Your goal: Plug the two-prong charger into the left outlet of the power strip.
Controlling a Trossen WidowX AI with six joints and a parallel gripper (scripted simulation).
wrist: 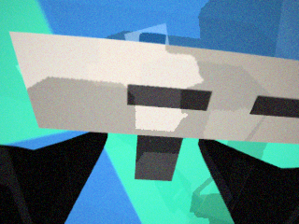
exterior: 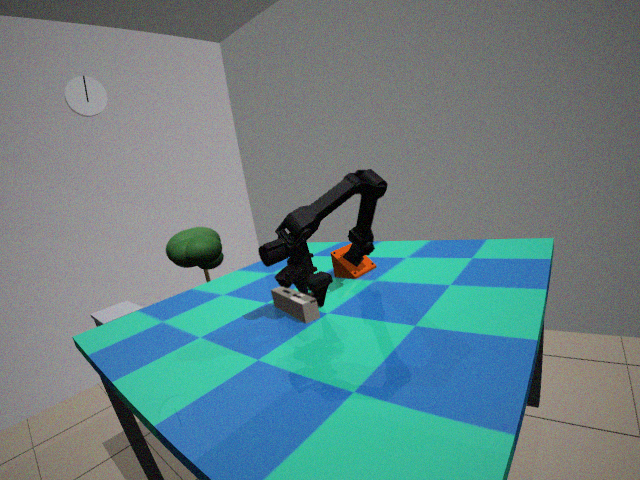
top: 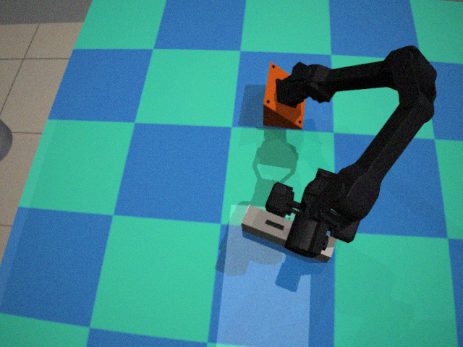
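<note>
Now: the black two-prong charger 2 cm ahead of my gripper tip, 1 cm to the right of it and 1 cm above it.
</note>
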